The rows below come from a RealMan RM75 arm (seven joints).
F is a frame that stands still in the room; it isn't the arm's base.
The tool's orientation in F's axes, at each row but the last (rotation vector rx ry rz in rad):
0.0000 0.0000 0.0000
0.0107 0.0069 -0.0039
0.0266 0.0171 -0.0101
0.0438 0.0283 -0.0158
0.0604 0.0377 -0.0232
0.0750 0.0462 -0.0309
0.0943 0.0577 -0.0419
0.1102 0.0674 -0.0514
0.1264 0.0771 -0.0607
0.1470 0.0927 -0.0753
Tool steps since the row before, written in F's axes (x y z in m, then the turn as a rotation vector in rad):
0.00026 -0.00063 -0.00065 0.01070 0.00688 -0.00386
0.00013 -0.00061 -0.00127 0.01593 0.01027 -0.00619
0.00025 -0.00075 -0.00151 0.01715 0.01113 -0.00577
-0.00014 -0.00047 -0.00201 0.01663 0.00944 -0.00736
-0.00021 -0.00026 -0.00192 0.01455 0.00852 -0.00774
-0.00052 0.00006 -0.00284 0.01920 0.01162 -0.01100
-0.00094 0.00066 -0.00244 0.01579 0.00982 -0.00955
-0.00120 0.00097 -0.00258 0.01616 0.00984 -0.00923
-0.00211 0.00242 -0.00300 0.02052 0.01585 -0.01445
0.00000 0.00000 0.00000 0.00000 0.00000 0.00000
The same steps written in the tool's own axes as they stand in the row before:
0.00026 -0.00063 -0.00065 0.01070 0.00688 -0.00386
0.00014 -0.00062 -0.00126 0.01593 0.01027 -0.00619
0.00028 -0.00079 -0.00148 0.01714 0.01115 -0.00577
-0.00008 -0.00056 -0.00199 0.01669 0.00938 -0.00730
-0.00013 -0.00038 -0.00191 0.01464 0.00839 -0.00770
-0.00039 -0.00017 -0.00286 0.01935 0.01139 -0.01097
-0.00082 0.00039 -0.00254 0.01593 0.00958 -0.00955
-0.00106 0.00062 -0.00274 0.01628 0.00966 -0.00921
-0.00199 0.00189 -0.00343 0.02071 0.01525 -0.01483
0.00000 0.00000 0.00000 0.00000 0.00000 0.00000

